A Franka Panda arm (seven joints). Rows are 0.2 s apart.
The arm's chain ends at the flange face. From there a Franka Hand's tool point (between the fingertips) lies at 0.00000 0.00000 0.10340 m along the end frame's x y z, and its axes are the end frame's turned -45 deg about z.
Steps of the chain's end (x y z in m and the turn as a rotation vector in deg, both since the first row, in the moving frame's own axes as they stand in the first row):
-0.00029, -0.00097, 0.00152, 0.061, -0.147, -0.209
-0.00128, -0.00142, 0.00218, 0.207, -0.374, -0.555
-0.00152, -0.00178, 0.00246, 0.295, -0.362, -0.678
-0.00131, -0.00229, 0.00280, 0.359, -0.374, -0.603
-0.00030, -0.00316, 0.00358, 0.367, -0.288, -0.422
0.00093, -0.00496, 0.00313, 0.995, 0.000, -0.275
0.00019, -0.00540, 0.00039, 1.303, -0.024, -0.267
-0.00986, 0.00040, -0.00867, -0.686, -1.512, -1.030
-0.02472, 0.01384, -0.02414, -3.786, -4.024, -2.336
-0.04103, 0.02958, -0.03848, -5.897, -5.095, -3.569
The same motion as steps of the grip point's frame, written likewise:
0.00037, -0.00116, 0.00152, 0.147, -0.061, -0.209
-0.00012, -0.00265, 0.00218, 0.411, -0.118, -0.555
0.00009, -0.00317, 0.00246, 0.465, -0.047, -0.678
0.00067, -0.00348, 0.00280, 0.518, -0.011, -0.603
0.00212, -0.00328, 0.00358, 0.463, 0.056, -0.422
0.00543, -0.00412, 0.00311, 0.704, 0.704, -0.275
0.00558, -0.00538, 0.00036, 0.938, 0.904, -0.267
-0.01007, -0.00772, -0.00871, 0.584, -1.554, -1.030
-0.03722, -0.00779, -0.02462, 0.168, -5.523, -2.336
-0.06387, -0.00664, -0.03943, -0.567, -7.773, -3.569

